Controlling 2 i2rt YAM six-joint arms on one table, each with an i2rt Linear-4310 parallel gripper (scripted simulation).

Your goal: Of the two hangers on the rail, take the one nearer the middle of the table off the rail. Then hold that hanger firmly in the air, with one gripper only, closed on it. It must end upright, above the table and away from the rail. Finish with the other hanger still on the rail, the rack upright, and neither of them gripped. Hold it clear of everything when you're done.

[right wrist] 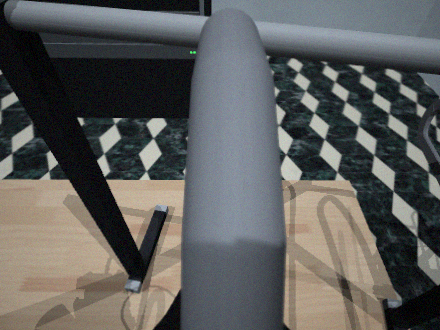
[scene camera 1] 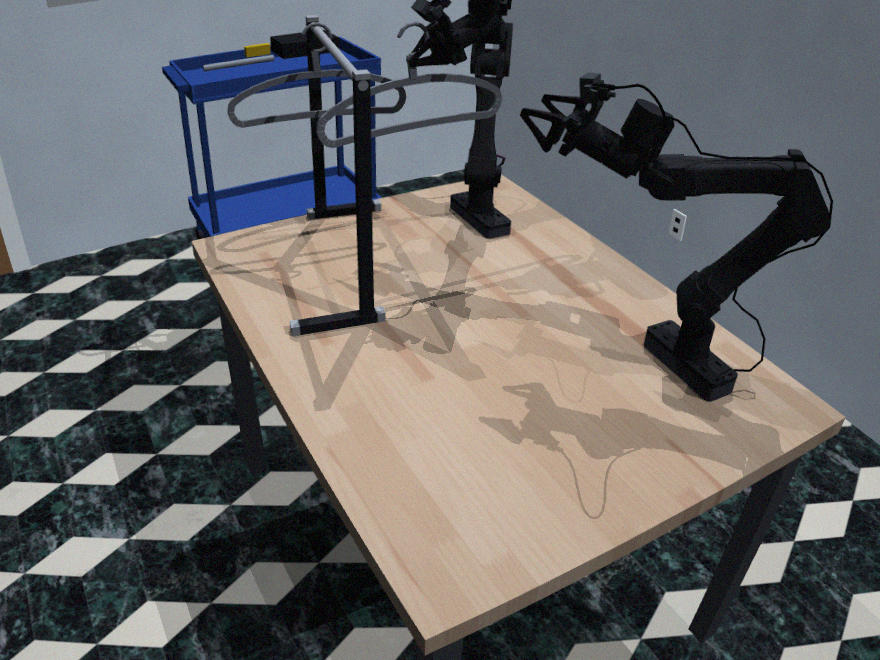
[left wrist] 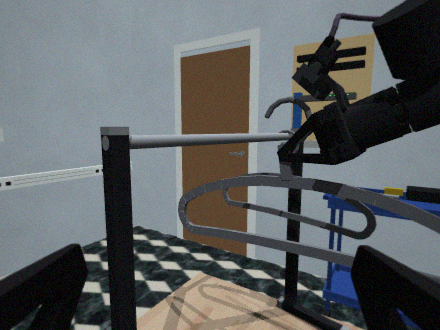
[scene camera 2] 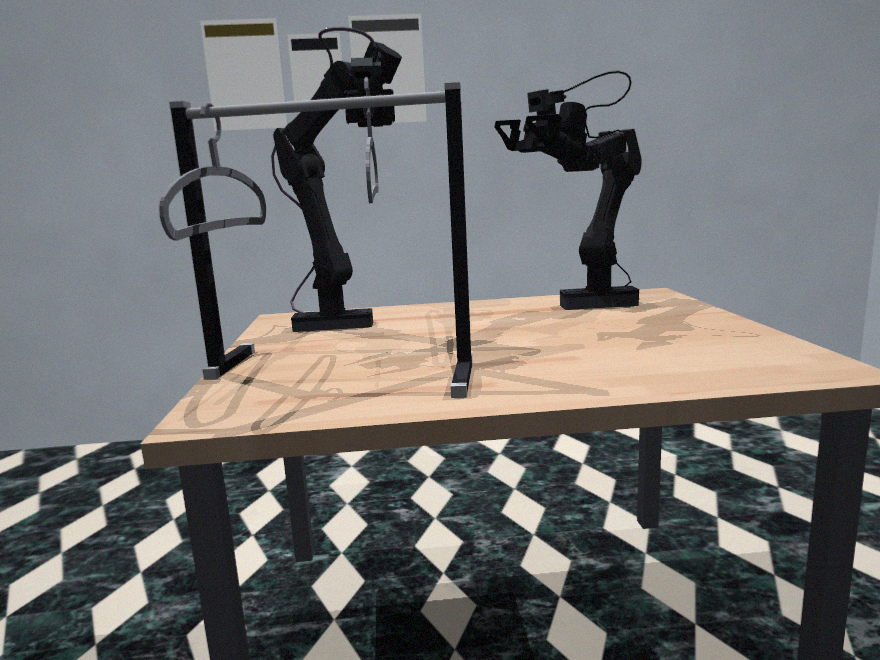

Scene:
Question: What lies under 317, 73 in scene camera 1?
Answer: A hanger.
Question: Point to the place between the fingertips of my right gripper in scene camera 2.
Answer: At 369, 121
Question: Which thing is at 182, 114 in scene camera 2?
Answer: A black rack.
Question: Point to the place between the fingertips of my left gripper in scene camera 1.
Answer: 532, 104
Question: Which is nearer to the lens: the hanger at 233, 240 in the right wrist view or the black rack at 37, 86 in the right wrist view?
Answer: The hanger.

